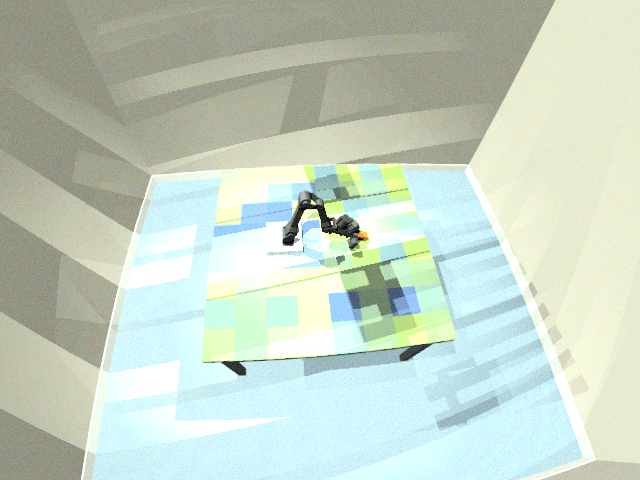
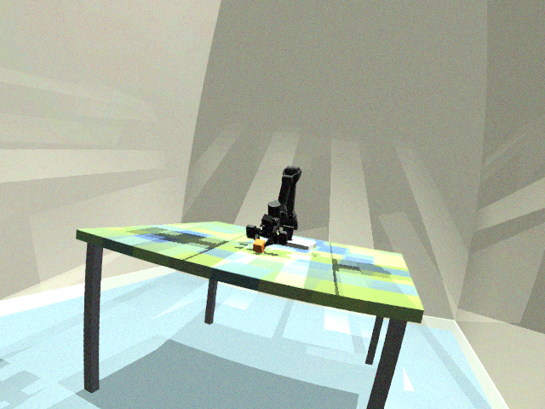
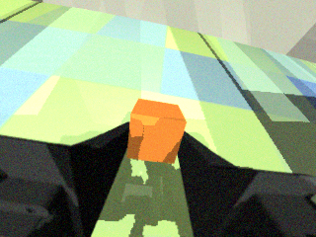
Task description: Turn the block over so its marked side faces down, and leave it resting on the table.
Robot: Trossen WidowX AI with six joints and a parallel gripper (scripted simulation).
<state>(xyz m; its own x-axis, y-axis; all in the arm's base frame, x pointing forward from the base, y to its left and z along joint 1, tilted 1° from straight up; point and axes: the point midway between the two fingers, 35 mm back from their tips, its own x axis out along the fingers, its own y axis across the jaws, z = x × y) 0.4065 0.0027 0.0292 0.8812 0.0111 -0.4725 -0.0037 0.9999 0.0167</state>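
Now: gripper tip 10 mm above the block.
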